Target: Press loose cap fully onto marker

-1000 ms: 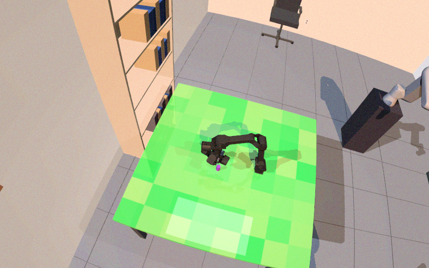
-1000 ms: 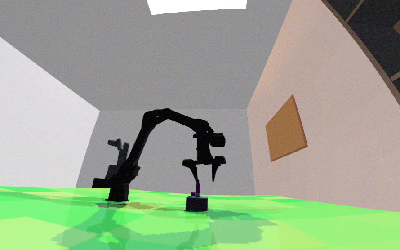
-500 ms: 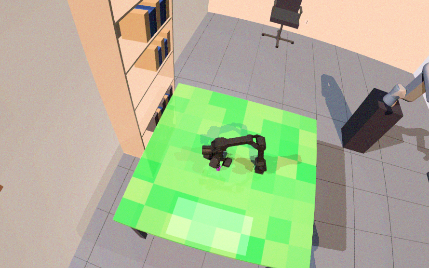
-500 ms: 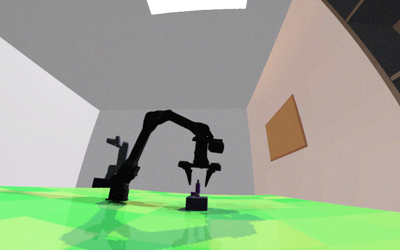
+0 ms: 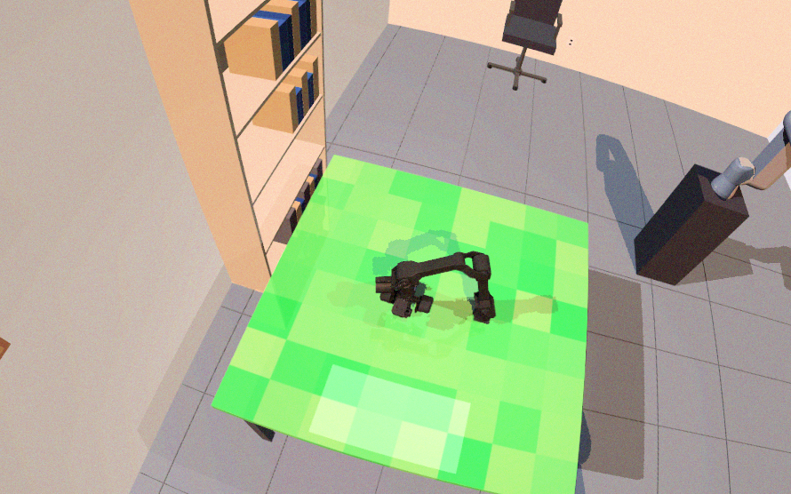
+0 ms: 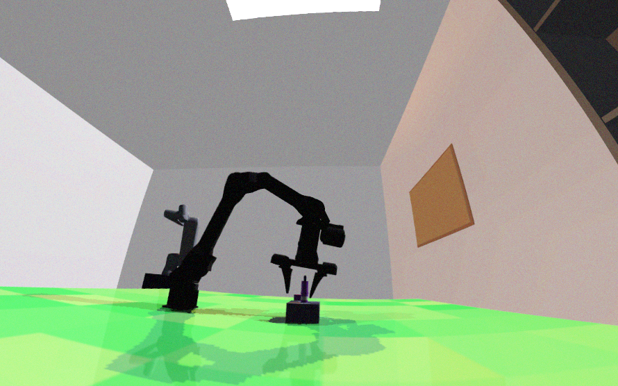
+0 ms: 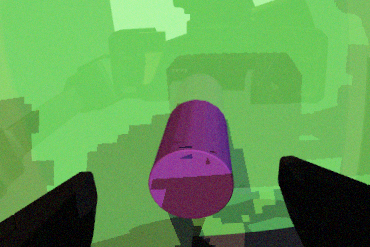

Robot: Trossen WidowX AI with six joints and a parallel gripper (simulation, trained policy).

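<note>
My gripper tip is now 2 cm above the purple cap. Round my gripper tip: grey holder block (3 cm ahead, 11 cm to the right, 3 cm below).
</note>
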